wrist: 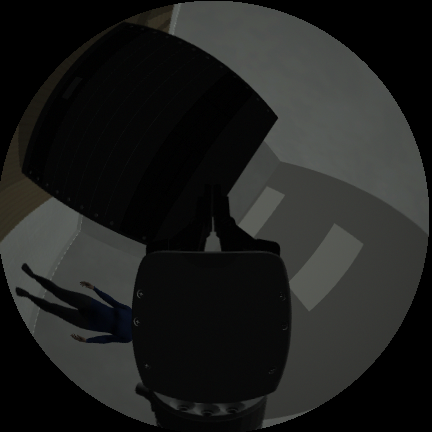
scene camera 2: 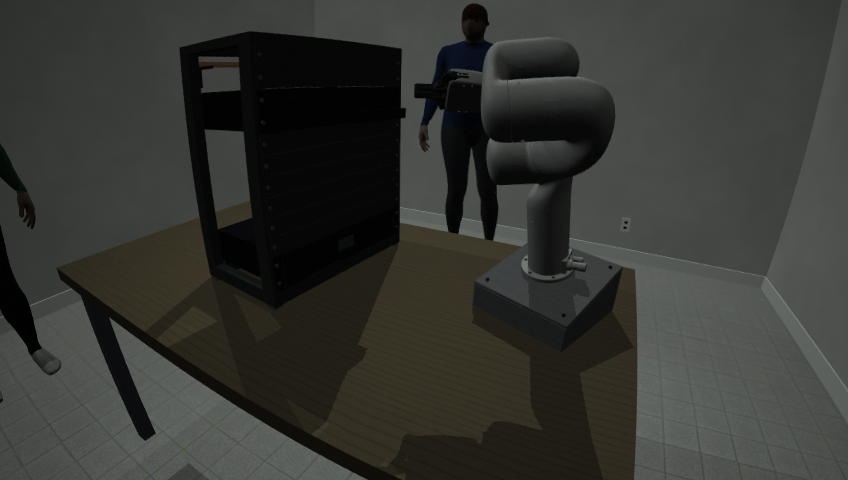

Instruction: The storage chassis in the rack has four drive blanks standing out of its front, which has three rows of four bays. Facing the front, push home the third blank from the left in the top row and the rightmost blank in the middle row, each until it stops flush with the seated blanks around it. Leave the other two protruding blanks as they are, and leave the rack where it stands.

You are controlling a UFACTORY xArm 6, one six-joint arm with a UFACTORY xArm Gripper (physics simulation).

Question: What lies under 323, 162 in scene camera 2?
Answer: A black rack.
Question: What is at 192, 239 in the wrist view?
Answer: My gripper.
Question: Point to a black rack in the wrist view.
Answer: At 130, 138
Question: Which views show my gripper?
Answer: The wrist view and scene camera 2: all of them.
